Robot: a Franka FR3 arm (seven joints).
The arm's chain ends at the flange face. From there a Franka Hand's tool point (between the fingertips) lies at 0.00 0.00 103.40 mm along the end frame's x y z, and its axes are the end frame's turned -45 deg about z.
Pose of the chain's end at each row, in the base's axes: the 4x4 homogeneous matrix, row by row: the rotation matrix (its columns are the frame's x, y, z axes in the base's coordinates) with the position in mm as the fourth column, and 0 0 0 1 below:
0.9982, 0.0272, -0.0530, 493.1; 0.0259, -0.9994, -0.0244, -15.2; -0.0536, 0.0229, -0.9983, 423.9; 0, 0, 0, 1
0.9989, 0.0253, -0.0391, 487.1; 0.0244, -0.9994, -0.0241, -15.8; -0.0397, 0.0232, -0.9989, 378.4; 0, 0, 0, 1
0.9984, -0.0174, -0.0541, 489.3; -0.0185, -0.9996, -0.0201, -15.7; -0.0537, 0.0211, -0.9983, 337.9; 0, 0, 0, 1
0.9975, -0.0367, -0.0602, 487.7; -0.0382, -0.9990, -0.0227, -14.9; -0.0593, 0.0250, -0.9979, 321.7; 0, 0, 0, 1
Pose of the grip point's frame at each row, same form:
0.6866, 0.7251, -0.0530, 487.6; 0.7250, -0.6884, -0.0244, -17.7; -0.0541, -0.0217, -0.9983, 320.7; 0, 0, 0, 1
0.6884, 0.7242, -0.0391, 483.1; 0.7239, -0.6894, -0.0241, -18.3; -0.0445, -0.0117, -0.9989, 275.1; 0, 0, 0, 1
0.7183, 0.6937, -0.0541, 483.7; 0.6937, -0.7199, -0.0201, -17.8; -0.0529, -0.0231, -0.9983, 234.7; 0, 0, 0, 1
0.7313, 0.6794, -0.0602, 481.5; 0.6794, -0.7334, -0.0227, -17.2; -0.0596, -0.0243, -0.9979, 218.5; 0, 0, 0, 1

